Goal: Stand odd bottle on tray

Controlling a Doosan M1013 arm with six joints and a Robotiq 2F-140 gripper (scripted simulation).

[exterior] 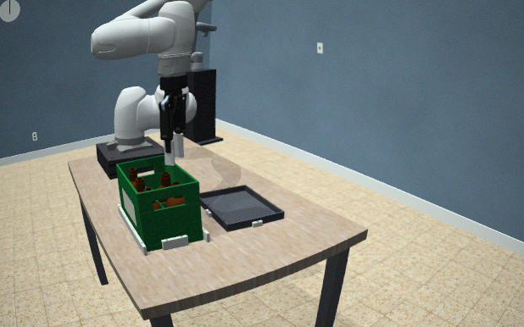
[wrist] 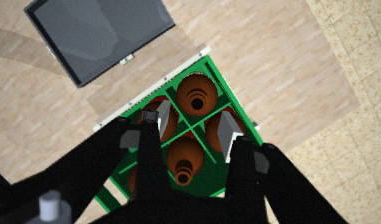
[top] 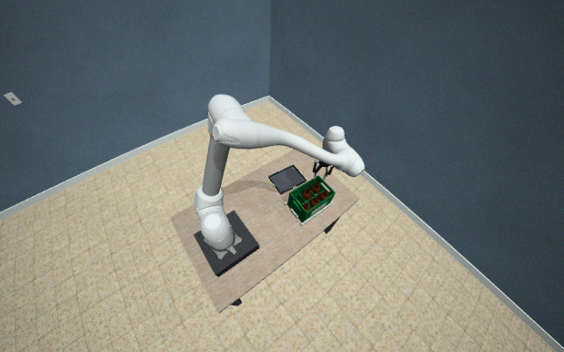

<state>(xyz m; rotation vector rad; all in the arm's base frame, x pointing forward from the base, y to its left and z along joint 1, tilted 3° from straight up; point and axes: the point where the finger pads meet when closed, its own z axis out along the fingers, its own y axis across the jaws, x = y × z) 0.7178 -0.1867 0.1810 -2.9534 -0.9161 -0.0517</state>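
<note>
My gripper is now 17 cm above the brown bottle. The rest, counted from my hand: dark tray 24 cm to the left, 24 cm below, 3 cm behind; green crate 17 cm below, 9 cm behind, 3 cm to the right.
</note>
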